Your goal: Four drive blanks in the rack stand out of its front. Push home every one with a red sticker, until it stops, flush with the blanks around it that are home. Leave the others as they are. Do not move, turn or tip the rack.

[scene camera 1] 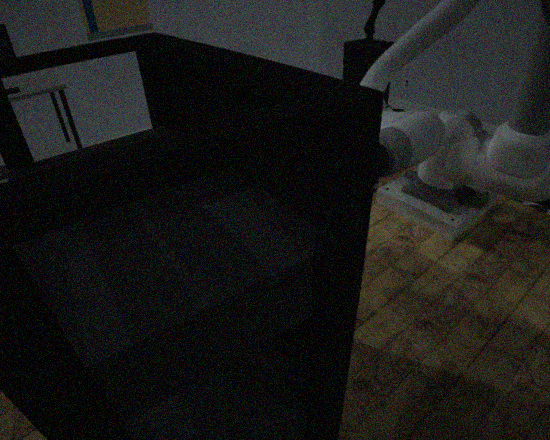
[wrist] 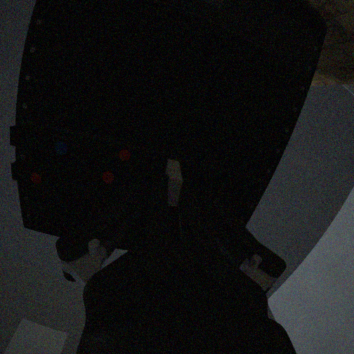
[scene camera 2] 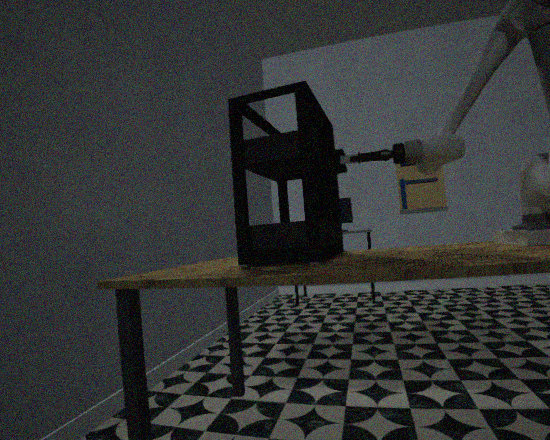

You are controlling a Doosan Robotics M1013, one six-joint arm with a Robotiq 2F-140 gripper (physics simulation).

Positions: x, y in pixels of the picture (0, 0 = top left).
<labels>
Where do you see a black rack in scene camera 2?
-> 308, 153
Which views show the black rack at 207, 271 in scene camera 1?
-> Scene camera 1, the wrist view and scene camera 2: all of them.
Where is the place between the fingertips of my gripper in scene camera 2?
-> At 340, 160
</labels>
